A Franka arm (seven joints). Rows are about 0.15 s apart.
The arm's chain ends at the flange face. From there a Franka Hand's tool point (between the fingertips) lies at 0.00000 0.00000 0.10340 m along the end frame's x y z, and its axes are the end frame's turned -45 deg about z.
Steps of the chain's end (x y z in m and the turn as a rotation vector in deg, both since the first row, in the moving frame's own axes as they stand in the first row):
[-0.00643, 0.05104, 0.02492, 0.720, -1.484, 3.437]
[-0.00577, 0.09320, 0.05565, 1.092, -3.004, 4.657]
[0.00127, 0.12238, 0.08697, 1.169, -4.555, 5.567]
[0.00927, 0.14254, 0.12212, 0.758, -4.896, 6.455]
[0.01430, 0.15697, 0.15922, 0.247, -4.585, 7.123]
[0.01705, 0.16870, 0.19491, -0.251, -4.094, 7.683]
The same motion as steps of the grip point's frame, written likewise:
[-0.04153, 0.02870, 0.02488, 1.558, -0.540, 3.437]
[-0.07221, 0.05650, 0.05549, 2.896, -1.352, 4.657]
[-0.08959, 0.07994, 0.08662, 4.047, -2.394, 5.567]
[-0.09909, 0.09986, 0.12173, 3.998, -2.926, 6.455]
[-0.10602, 0.11462, 0.15889, 3.417, -3.067, 7.123]
[-0.11243, 0.12609, 0.19465, 2.717, -3.072, 7.683]

